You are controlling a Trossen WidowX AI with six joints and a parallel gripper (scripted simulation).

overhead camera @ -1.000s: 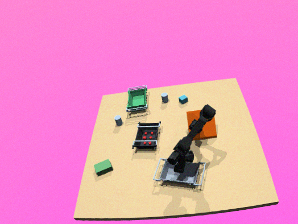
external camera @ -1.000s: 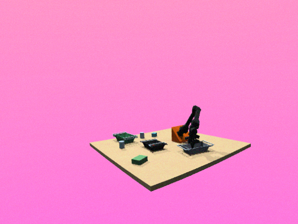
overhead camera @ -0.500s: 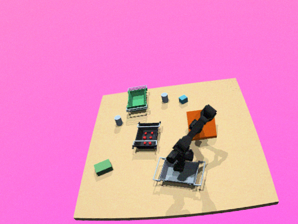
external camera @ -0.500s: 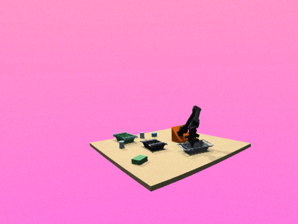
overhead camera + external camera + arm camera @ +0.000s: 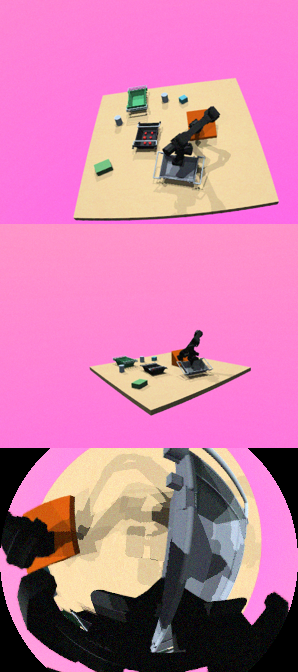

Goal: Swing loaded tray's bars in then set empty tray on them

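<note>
The grey tray is 7 cm to the left of my gripper tip and 1 cm ahead of it. The rest, counted from my gripper tip: green block 56 cm ahead, 6 cm below; blue cube 69 cm to the right, 6 cm below, 1 cm ahead.
</note>
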